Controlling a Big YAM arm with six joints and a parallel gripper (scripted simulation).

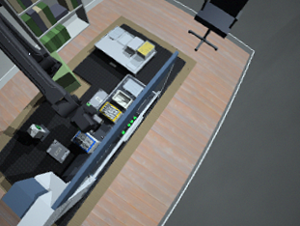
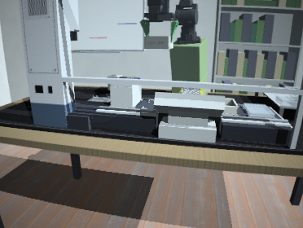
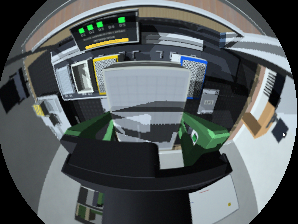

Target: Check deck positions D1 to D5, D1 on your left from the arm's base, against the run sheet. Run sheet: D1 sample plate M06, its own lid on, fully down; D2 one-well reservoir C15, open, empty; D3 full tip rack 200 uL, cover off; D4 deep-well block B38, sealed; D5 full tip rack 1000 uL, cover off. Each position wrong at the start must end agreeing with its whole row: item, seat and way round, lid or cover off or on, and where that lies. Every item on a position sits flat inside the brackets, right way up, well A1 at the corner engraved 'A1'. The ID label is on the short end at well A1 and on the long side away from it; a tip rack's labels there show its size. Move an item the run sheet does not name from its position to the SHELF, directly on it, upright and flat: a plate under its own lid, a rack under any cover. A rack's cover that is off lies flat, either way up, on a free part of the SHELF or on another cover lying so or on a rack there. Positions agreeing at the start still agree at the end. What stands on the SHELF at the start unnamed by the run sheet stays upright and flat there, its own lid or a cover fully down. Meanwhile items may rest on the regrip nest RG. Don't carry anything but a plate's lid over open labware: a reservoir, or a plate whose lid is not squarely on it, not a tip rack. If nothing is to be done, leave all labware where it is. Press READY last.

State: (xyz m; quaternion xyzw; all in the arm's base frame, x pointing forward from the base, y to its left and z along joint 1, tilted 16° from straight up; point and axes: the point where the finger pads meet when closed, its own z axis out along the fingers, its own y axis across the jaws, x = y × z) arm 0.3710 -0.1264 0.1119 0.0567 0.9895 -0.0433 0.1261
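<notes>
My gripper is now 10 mm above the sealed block. Round my hand: blue gantry beam: 200 mm ahead, 60 mm to the left, 220 mm above; blue tip rack: 20 mm behind, 130 mm to the right, 170 mm below; yellow tip rack: 20 mm ahead, 120 mm to the left, 200 mm below.
</notes>
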